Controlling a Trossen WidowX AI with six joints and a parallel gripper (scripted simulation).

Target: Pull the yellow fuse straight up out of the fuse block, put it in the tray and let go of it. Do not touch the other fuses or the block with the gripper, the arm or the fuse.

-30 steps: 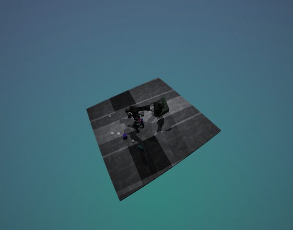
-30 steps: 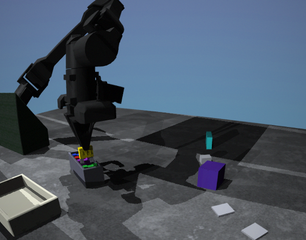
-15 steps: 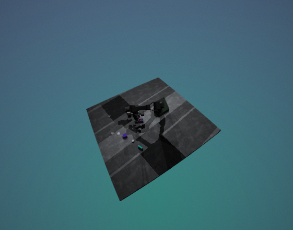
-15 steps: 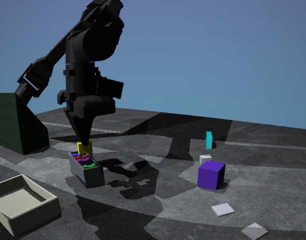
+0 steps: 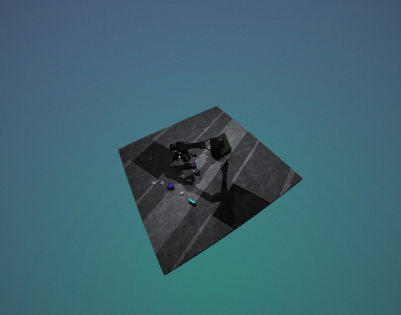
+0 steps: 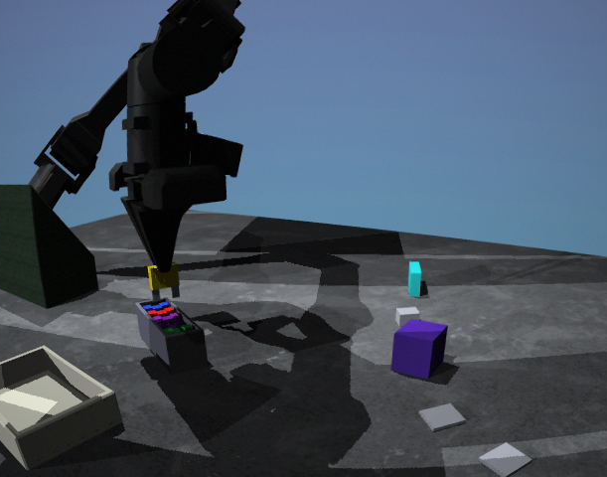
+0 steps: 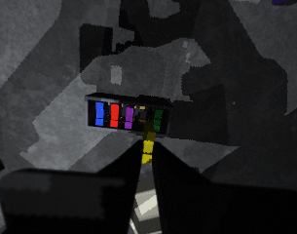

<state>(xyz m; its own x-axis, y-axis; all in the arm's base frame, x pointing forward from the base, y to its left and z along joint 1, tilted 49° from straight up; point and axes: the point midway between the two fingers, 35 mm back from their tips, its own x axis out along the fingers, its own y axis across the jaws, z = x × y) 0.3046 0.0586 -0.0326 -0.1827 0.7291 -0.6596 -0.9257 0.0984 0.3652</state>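
Now: gripper tip 170 mm to the left of the tray and 90 mm above it. Round my gripper tip: yellow fuse 10 mm below; then teal block 330 mm to the left, 110 mm ahead, 80 mm below; then purple cube 210 mm ahead, 130 mm to the left, 80 mm below.
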